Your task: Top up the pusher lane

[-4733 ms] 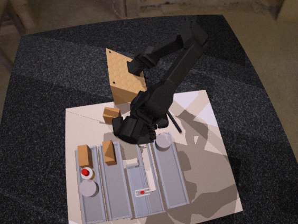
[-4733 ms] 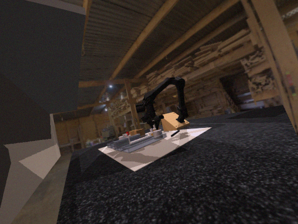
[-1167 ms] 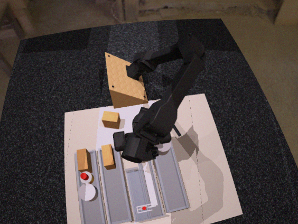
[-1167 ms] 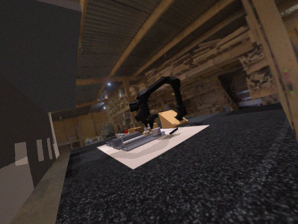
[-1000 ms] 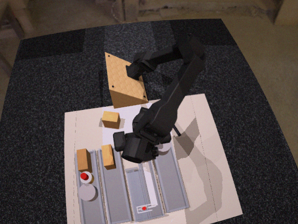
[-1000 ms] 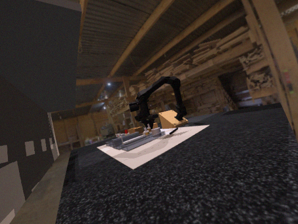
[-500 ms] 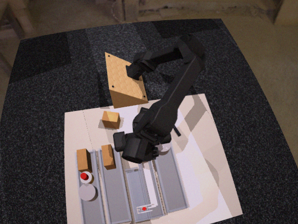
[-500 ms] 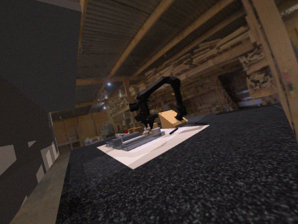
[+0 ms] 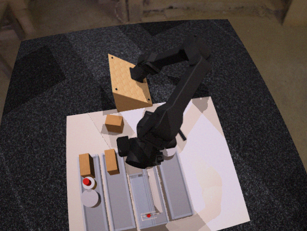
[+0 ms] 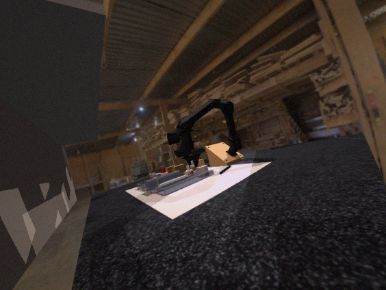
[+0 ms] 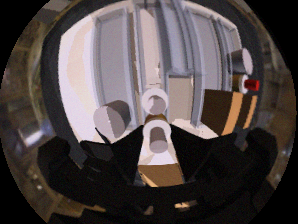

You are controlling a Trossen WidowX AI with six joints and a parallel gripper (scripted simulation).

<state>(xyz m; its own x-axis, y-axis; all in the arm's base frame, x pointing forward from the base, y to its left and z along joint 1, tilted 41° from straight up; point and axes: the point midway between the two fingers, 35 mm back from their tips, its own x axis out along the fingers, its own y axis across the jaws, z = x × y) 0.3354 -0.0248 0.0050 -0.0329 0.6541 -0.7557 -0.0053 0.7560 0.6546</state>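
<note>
Now: gripper tip 13 cm past the tan cube, 10 cm to the left of it and 1 cm above it. The rest, counted from my gripper tip: black stick: 9 cm behind, 14 cm to the left, 4 cm below; sprung lane: 14 cm ahead, 2 cm to the right, 3 cm below; red dot: 22 cm ahead, 3 cm to the right, 2 cm above.
</note>
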